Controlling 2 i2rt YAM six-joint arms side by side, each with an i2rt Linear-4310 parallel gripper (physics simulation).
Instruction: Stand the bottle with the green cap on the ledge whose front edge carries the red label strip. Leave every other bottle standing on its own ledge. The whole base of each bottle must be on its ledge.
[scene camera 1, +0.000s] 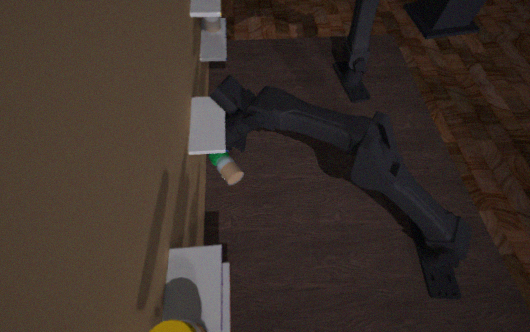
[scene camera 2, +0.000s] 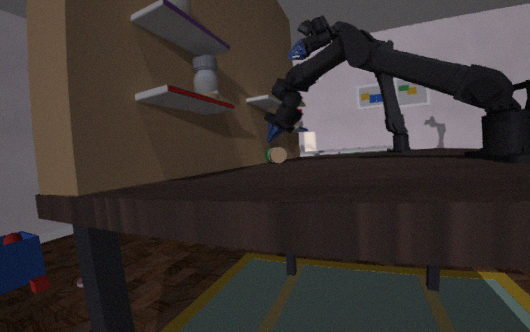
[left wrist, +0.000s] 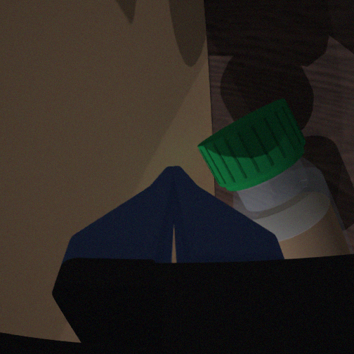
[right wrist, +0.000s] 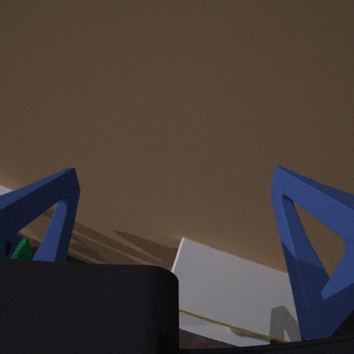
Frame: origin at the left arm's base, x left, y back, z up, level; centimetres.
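Seen in the pictures: left gripper, fingertip midpoint: (scene camera 2: 267, 143); right gripper, fingertip midpoint: (scene camera 2: 288, 56); left arm's base at its link origin: (scene camera 1: 431, 254) (scene camera 2: 505, 158); right arm's base at its link origin: (scene camera 1: 350, 82) (scene camera 2: 401, 152).
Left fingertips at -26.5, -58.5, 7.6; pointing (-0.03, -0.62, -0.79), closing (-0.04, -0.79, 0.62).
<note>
Pixels of each thing's middle, then the offset from my left fingertips to it, as dx, dy, dz. "pt": a spot on its surface instead.
- green-capped bottle at the middle of its body: (scene camera 1: 226, 165) (scene camera 2: 275, 155) +2.8, +4.1, -4.8
- red-strip ledge at a spot on its surface: (scene camera 2: 160, 95) pt +51.7, +7.5, +6.8
- grey-white bottle at the middle of its body: (scene camera 2: 206, 82) +36.2, +3.9, +13.2
- purple-strip ledge at the middle of its body: (scene camera 1: 192, 321) (scene camera 2: 187, 34) +42.5, +5.2, +21.4
- yellow-capped bottle at a spot on its surface: (scene camera 1: 172, 327) pt +43.2, +5.5, +32.5
- white ledge at the middle of its body: (scene camera 1: 207, 123) (scene camera 2: 266, 102) +2.6, +1.8, +14.4
The green-capped bottle (scene camera 1: 231, 172) (scene camera 2: 276, 155) (left wrist: 255, 150) (right wrist: 22, 250) lies on its side on the table by the tan wall panel, its cap towards the panel. The red-strip ledge (scene camera 2: 160, 95) is the lower near one in scene camera 2; a grey-white bottle (scene camera 2: 205, 77) stands on it. My left gripper (scene camera 2: 270, 141) (left wrist: 173, 177) is shut and empty, its tips just above and beside the cap; in scene camera 1 it is mostly hidden behind its wrist and a ledge. My right gripper (scene camera 2: 295, 56) (right wrist: 174, 178) is open and empty, higher up, facing the panel.
A purple-strip ledge (scene camera 2: 165, 25) is above the red-strip one. A yellow-capped bottle (scene camera 1: 172, 327) stands at the bottom of scene camera 1. A white ledge (scene camera 1: 207, 125) overhangs the fallen bottle's cap end. A yellow-strip ledge (right wrist: 220, 275) and farther ledges (scene camera 1: 205, 7) (scene camera 2: 262, 102) jut from the panel.
</note>
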